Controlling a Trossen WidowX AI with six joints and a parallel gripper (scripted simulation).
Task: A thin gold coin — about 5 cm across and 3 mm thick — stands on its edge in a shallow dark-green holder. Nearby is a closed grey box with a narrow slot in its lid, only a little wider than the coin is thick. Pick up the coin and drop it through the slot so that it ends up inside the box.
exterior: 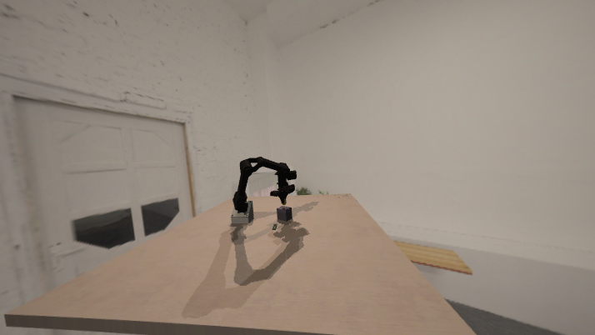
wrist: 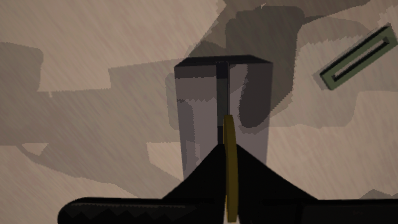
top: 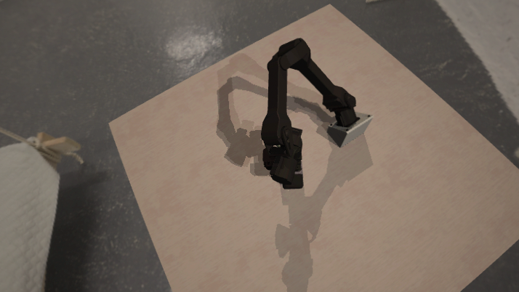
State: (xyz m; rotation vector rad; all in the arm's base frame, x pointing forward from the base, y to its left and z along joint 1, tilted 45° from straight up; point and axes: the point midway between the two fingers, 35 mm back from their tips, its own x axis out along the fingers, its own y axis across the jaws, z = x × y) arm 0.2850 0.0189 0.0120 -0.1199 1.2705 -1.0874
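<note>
Now: the gold coin 1 cm above my gripper tip.
</note>
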